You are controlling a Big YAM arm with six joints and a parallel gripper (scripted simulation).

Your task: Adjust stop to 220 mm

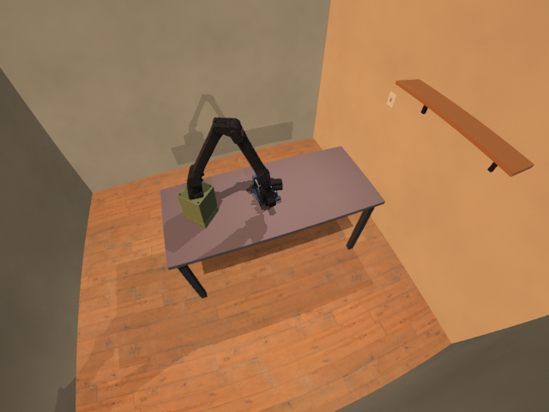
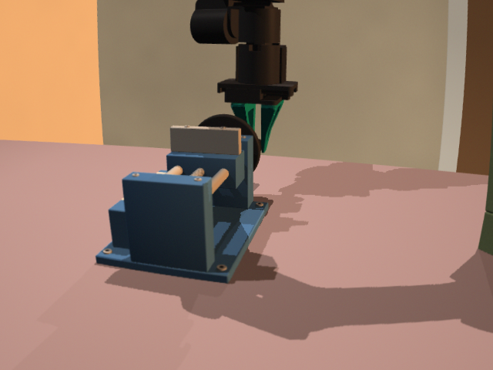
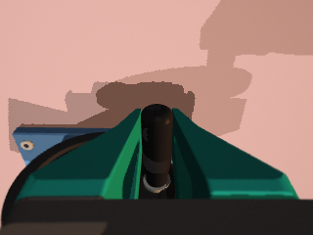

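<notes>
Right now the grey stop plate is 4 cm ahead of my hand, 13 cm to the left of it and 2 cm above it. Round my hand: black crank handle 1 cm to the left.
</notes>
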